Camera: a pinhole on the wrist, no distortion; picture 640 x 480 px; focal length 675.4 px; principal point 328.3 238.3 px. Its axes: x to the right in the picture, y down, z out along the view. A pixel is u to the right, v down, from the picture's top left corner.
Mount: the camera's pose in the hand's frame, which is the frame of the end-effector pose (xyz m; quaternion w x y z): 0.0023 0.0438 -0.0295 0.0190 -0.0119 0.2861 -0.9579
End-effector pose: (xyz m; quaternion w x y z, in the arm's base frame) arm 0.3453 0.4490 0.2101 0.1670 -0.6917 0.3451 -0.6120
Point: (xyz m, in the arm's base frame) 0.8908 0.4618 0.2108
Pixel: 351 80
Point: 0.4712 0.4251 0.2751
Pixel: 113 278
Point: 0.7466 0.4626 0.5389
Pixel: 44 413
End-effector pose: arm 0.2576 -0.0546 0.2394 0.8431 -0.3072 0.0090 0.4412
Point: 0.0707 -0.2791 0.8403
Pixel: outside the picture
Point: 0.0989 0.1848 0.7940
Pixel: outside the picture
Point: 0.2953 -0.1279 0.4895
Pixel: 614 454
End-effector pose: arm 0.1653 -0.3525 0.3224 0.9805 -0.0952 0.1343 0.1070
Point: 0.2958 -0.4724 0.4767
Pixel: 221 440
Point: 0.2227 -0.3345 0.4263
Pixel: 234 98
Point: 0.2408 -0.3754 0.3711
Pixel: 84 393
